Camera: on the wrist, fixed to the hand. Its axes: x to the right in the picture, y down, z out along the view.
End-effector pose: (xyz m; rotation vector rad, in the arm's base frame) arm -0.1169 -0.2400 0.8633 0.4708 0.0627 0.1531
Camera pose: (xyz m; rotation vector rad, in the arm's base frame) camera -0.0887 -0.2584 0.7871 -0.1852 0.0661 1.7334
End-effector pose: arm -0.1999 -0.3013 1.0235 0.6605 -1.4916 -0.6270
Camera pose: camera -0.1418 -0.3574 1.0030 -0.7700 -0.9379 0.3112
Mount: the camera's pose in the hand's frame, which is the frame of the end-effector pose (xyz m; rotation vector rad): 0.0267 -0.0547 -0.0569 -0.5651 0.4330 1.5355
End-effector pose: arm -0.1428 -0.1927 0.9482 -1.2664 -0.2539 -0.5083
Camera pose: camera -0.1522 -0.2643 0.9898 -1.4554 1.2446 0.5358
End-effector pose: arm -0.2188 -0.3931 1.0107 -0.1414 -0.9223 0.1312
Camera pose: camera -0.1545 -0.4459 1.0074 -1.3402 -0.2149 1.2049
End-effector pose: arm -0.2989 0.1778 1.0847 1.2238 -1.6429 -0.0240
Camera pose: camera -0.2185 0.1621 1.0998 -0.5891 -1.6132 0.6299
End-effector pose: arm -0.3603 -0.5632 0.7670 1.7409 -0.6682 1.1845
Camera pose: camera -0.3299 -0.4865 0.7788 0.2204 -1.9310 1.9288
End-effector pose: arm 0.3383 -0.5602 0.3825 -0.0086 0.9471 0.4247
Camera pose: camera 0.3267 -0.6119 0.3182 0.1263 1.0837 2.1675
